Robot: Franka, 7 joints.
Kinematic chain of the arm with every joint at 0, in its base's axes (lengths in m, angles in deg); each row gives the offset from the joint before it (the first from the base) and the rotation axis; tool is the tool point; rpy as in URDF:
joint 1: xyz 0 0 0.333 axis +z
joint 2: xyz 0 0 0 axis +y
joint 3: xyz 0 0 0.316 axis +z
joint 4: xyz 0.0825 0 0 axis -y
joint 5: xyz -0.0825 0 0.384 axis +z
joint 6: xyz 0 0 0 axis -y
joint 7: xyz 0.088 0 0 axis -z
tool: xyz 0 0 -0.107 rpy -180 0 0
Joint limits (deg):
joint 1: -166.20..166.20
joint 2: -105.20..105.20
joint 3: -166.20..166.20
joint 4: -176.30..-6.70
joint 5: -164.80..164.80
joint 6: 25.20..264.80
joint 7: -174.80..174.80
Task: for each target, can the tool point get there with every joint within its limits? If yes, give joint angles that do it. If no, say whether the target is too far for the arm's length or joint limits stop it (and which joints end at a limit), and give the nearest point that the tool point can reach.
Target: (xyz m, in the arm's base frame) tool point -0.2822 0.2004 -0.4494
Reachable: no: joint limits stop it (at a limit: joint 2) | nearest point -0.2747 0.1950 -0.3581 | short by 0.092 m
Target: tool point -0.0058 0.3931 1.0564
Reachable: yes | joints 1.43 -0.56 98.75 -52.51 51.88 181.02 -20.08
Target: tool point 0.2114 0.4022 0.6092
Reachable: yes | joints -37.93 -19.98 102.73 -97.36 119.61 244.60 36.78
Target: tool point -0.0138 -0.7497 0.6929
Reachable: yes | joints 68.92 -65.90 -100.21 -29.97 98.72 101.82 19.02
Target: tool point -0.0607 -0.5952 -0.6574
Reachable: no: too far | nearest point -0.0479 -0.4698 -0.3260 | short by 0.355 m
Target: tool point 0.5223 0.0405 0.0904
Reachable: yes | joints 54.25 49.88 -43.34 -125.53 29.06 152.76 57.13
